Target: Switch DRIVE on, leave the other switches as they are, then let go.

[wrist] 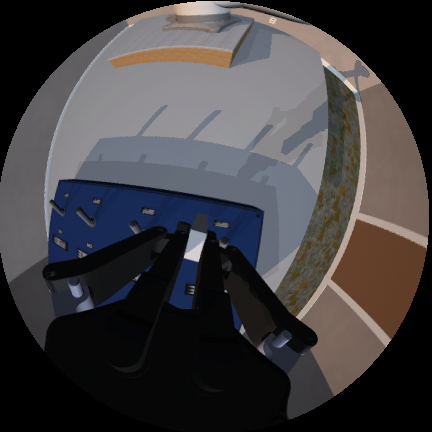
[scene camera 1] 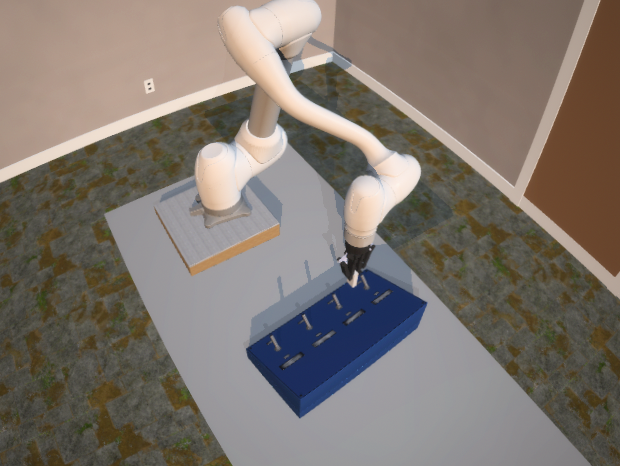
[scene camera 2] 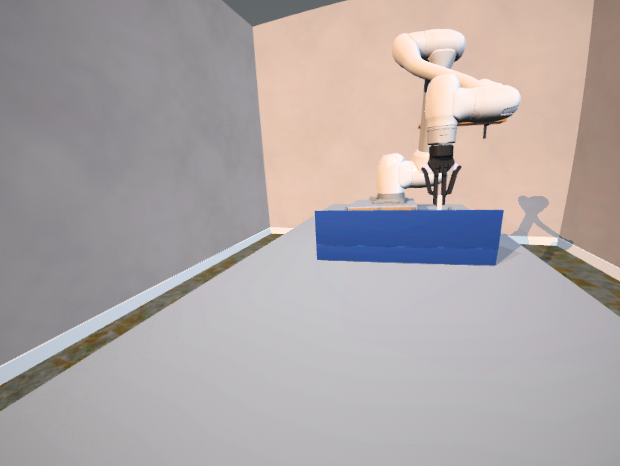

Labels:
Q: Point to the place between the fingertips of my gripper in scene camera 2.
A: At 438,214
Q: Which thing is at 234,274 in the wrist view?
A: My gripper.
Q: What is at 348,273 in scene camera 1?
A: My gripper.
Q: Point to a blue switch box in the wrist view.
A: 110,206

